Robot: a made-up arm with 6 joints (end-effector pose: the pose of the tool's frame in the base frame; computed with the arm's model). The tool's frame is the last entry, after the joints. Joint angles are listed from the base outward.
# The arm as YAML. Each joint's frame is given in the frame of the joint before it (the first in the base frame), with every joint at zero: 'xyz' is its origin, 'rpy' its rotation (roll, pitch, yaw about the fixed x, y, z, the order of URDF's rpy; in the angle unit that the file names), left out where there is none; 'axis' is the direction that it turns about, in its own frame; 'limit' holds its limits. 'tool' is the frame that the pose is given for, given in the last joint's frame.
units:
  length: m
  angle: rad
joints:
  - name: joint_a
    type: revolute
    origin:
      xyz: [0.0, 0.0, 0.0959]
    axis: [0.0, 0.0, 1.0]
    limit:
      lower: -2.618
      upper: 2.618
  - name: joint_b
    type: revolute
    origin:
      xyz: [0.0, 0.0, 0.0]
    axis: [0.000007, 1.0, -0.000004]
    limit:
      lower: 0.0
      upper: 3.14
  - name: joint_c
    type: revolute
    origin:
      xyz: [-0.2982, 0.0, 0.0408]
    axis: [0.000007, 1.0, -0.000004]
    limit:
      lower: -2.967
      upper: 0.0
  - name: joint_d
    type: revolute
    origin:
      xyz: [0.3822, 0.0, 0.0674]
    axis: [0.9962, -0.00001, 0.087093]
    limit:
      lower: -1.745
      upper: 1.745
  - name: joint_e
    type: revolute
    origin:
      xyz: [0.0, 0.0, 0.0]
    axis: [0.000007, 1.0, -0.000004]
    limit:
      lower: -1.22
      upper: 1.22
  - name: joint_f
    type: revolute
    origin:
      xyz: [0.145, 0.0, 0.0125]
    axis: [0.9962, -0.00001, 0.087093]
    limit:
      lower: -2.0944
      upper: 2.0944
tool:
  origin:
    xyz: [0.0, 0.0, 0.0]
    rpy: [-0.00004, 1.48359, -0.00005]
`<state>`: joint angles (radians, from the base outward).
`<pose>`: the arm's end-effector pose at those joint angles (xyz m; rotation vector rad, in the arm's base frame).
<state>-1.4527 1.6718 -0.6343 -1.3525 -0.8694 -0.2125</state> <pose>0.1545 -0.3817 0.0311 -0.4330 2.0805 -0.8519</pose>
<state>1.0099 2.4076 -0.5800 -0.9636 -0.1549 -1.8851</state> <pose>0.0936 0.1834 -0.2653 -2.8921 -1.0659 0.2181</pose>
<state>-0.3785 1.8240 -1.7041 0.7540 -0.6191 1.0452</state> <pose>0.5569 -0.2836 0.4531 1.1862 0.2588 0.9334</pose>
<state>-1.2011 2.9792 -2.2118 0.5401 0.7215 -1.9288</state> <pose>0.2831 -0.5935 -0.2458 -0.4746 2.7026 -0.2252</pose>
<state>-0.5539 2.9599 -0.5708 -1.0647 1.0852 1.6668</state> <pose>-0.0797 -0.0832 -0.2095 -0.6038 -1.6311 1.0379</pose>
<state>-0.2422 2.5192 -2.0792 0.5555 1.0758 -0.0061</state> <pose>0.6644 -0.0945 0.0088 0.6655 2.7786 0.7086</pose>
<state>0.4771 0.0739 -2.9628 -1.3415 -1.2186 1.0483</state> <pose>-0.7149 -0.2199 0.1666 -0.3699 -1.7419 -0.7243</pose>
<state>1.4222 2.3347 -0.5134 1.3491 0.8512 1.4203</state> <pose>-0.0810 0.1809 -0.1946 -1.5870 -1.8461 0.9289</pose>
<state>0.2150 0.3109 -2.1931 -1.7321 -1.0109 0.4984</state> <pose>-0.4798 0.0197 0.6482 -0.6344 -0.8480 -1.1253</pose>
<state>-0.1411 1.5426 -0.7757 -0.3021 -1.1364 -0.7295</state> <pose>0.4820 -0.0288 0.2378 -0.6391 0.9915 -0.7317</pose>
